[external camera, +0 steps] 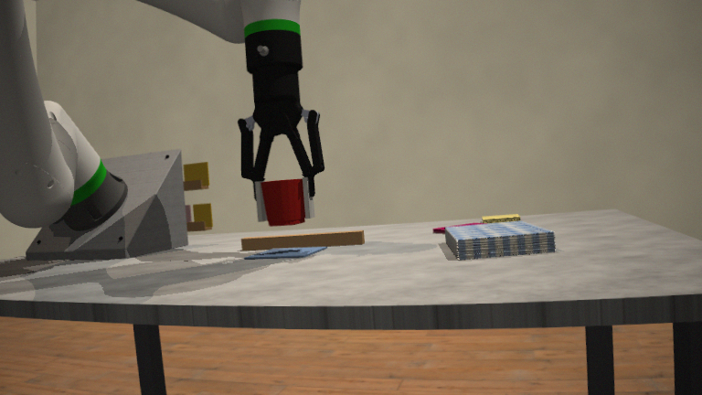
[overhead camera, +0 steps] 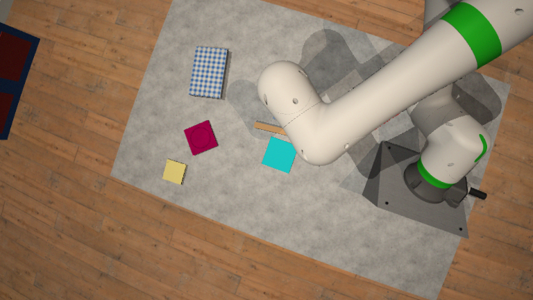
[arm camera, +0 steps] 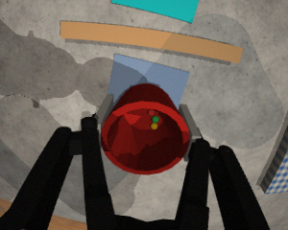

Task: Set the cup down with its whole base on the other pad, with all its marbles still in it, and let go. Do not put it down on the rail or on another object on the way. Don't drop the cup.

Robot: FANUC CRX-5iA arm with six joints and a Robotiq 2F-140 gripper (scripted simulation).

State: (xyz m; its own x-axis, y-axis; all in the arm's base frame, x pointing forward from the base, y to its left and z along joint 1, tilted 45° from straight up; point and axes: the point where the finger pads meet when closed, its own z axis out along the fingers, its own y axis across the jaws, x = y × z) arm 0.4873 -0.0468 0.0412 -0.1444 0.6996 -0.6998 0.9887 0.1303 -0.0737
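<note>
Now: the cyan pad 2 cm behind my hand, 16 cm to the left of it and 9 cm below it. Also, from my hand: light blue pad 1 cm to the right, 9 cm below; then red cup 2 cm below; then wooden rail 1 cm behind, 7 cm to the left, 8 cm below.
</note>
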